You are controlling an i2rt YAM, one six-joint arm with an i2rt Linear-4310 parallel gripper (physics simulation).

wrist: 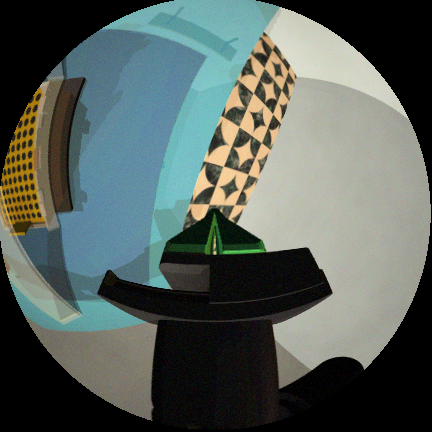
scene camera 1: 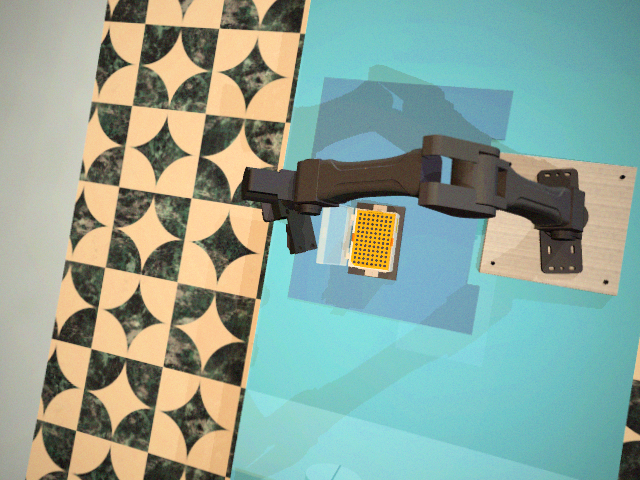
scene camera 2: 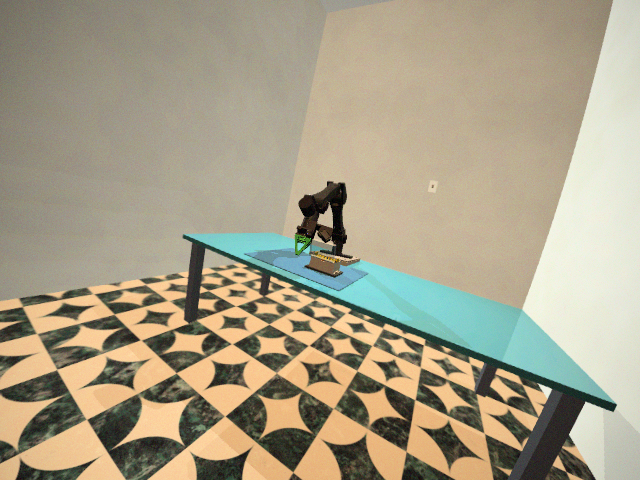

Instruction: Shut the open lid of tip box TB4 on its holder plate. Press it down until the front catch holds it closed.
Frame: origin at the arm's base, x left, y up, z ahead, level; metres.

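Seen in the pictures: gripper, between the fingertips: (wrist: 214,213) (scene camera 2: 296,254); arm's base, origin of its link: (scene camera 1: 558,221) (scene camera 2: 336,254).
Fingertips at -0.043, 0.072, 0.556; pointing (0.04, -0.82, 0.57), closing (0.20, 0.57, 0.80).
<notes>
Offsets run from my fingertips to a thing's top centre, as dx, dy, dz. Level surfaces: height alone.
The tip box TB4 @[+0.072, -0.021, -0.202] (scene camera 1: 373,240) (scene camera 2: 324,264) (wrist: 22,167), with its yellow rack of dark holes, sits on the dark holder plate (scene camera 1: 400,253) (wrist: 64,145). Its clear lid @[+0.062, +0.066, -0.136] (scene camera 1: 333,236) (wrist: 70,317) stands open on the left side of the box in scene camera 1. The front catch is too small to make out. My gripper (scene camera 2: 297,253) (wrist: 214,213) is shut and empty. Its green tips point down, low over the mat, beyond the lid's side of the box and apart from the box. In scene camera 1 the arm hides the tips.
A blue mat @[dy -0.087] (scene camera 1: 434,289) (scene camera 2: 341,282) (wrist: 125,125) lies under the box on the turquoise table @[dy -0.090] (scene camera 1: 361,361) (scene camera 2: 439,310). The arm's base stands on a wooden board (scene camera 1: 610,217). The table's edge runs along the left in scene camera 1, near the wrist.
</notes>
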